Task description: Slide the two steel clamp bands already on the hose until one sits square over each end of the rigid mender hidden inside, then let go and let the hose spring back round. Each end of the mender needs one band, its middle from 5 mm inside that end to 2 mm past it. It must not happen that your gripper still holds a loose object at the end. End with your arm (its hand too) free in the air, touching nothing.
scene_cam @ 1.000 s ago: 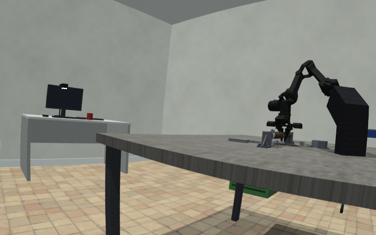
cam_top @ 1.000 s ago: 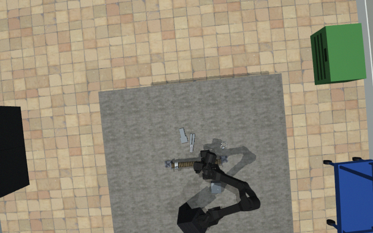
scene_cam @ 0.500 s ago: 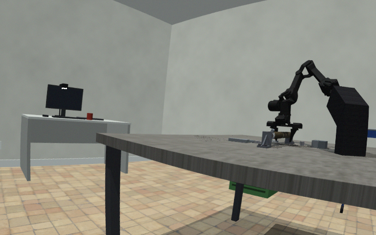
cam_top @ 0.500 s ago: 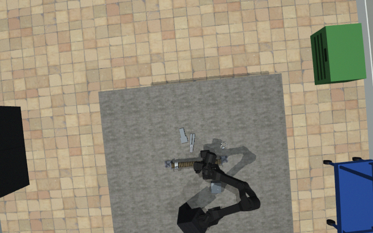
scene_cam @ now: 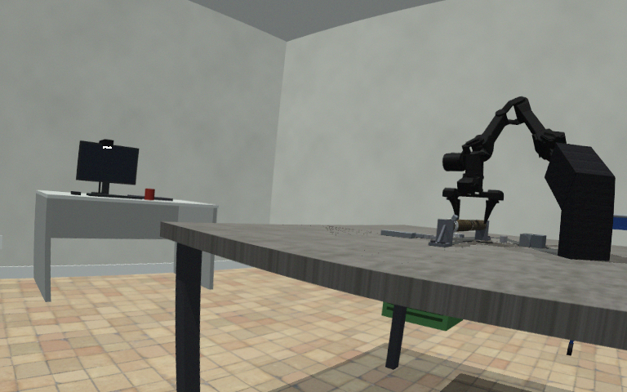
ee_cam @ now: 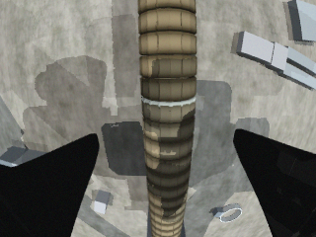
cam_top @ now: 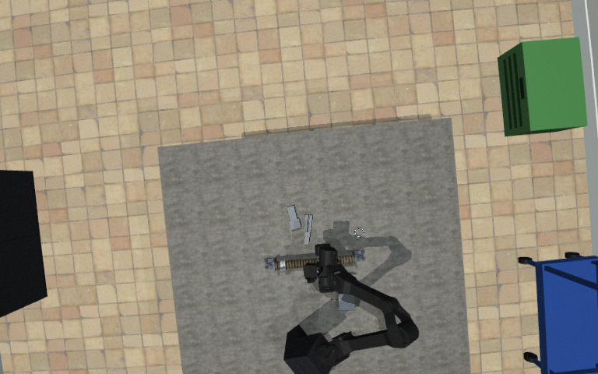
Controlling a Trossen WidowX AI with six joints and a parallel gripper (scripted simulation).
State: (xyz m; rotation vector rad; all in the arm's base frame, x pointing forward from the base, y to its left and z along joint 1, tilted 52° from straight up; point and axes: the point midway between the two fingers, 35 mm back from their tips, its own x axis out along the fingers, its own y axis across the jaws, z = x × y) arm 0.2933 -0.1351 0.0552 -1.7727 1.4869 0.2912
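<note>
My hand is 140 mm short of the flat two-bar piece, 10 mm to the right of it and 90 mm above it. From my hand the other things lie so: small block: 120 mm behind, 90 mm to the right, 80 mm below; then grey block: 200 mm behind, 20 mm to the right, 70 mm below.
</note>
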